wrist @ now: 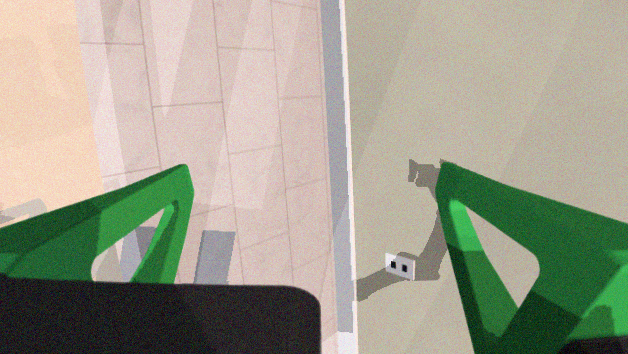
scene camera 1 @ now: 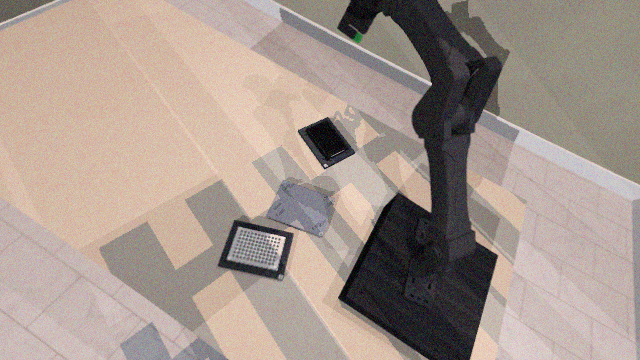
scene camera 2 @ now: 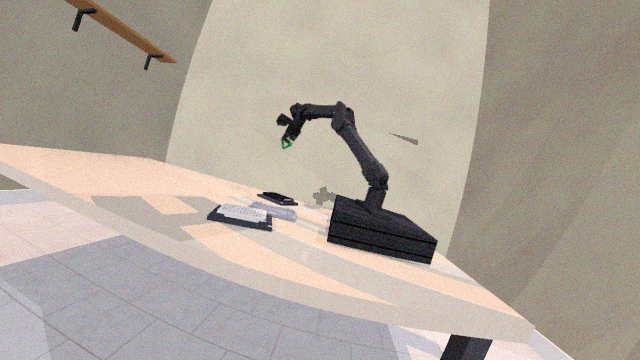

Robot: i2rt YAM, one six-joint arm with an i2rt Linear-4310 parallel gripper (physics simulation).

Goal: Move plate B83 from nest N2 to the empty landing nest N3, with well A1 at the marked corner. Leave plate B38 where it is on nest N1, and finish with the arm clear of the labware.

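A white many-well plate (scene camera 1: 256, 248) (scene camera 2: 242, 213) sits on a dark nest (scene camera 1: 285, 255) (scene camera 2: 250, 225). A black plate (scene camera 1: 327, 140) (scene camera 2: 278, 198) sits on another dark nest (scene camera 1: 317, 152). Between them lies a grey nest (scene camera 1: 300, 207) (scene camera 2: 282, 212) with no plate on it. Each nest has a pale mark at one corner in scene camera 1. The plate and nest labels are not readable, so I cannot tell B83 from B38. My gripper (scene camera 1: 357, 37) (scene camera 2: 286, 144) (wrist: 314, 177) is open and empty, high above the table and apart from the labware. No plate shows in the wrist view.
The arm's black base (scene camera 1: 375, 280) (scene camera 2: 380, 232) stands beside the nests on the wooden table (scene camera 1: 125, 125) (scene camera 2: 75, 175). Patchy shadows cross the table. A wall rises behind it, with a socket (wrist: 400, 266) in the wrist view. A wooden shelf (scene camera 2: 125, 34) is at the upper left.
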